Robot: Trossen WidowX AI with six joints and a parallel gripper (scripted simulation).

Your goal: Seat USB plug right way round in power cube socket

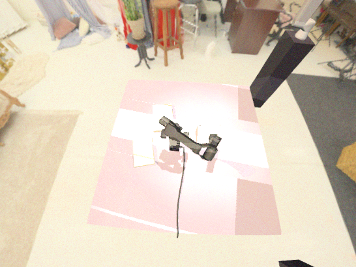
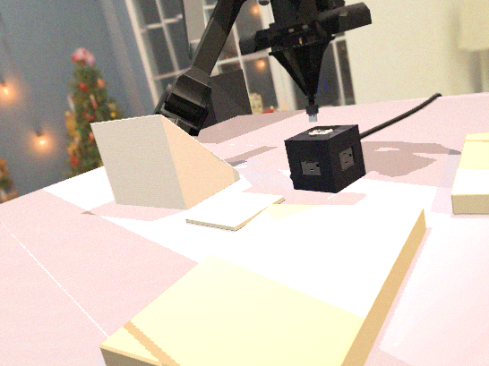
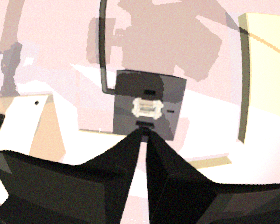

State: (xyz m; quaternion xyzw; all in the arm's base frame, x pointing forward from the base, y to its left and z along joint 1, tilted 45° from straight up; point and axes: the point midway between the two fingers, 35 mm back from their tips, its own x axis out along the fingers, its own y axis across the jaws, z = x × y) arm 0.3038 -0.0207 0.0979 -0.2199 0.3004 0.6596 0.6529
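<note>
My gripper tip is 20 mm above the USB plug. Round my gripper tip: socket (60 mm below); thin white pad (80 mm behind, 120 mm to the right, 130 mm below).
</note>
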